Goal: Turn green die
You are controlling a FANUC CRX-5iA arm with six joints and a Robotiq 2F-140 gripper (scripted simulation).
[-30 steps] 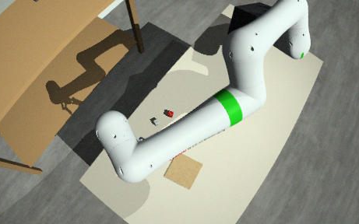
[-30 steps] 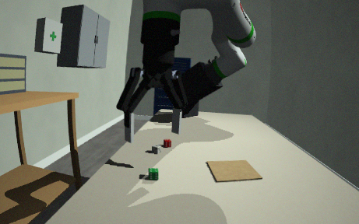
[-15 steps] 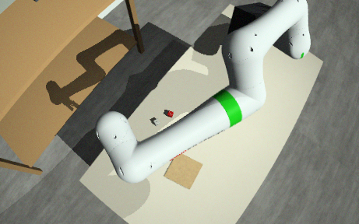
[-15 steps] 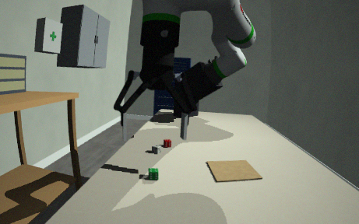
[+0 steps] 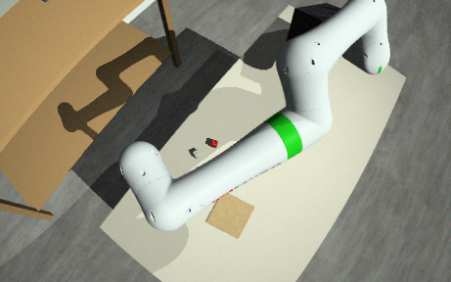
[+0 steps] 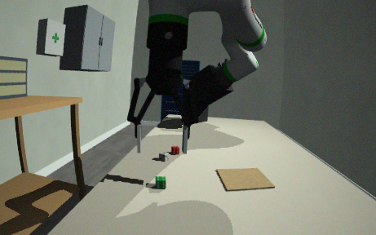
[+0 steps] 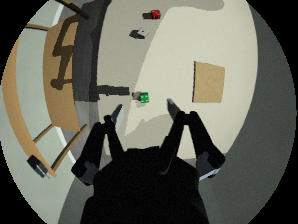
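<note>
The green die is 11 cm below my hand. The rest, counted from my hand: red die: 27 cm behind, 4 cm to the right, 11 cm below; then mat: 12 cm behind, 21 cm to the left, 12 cm below; then grey die: 19 cm behind, 6 cm to the right, 11 cm below.
</note>
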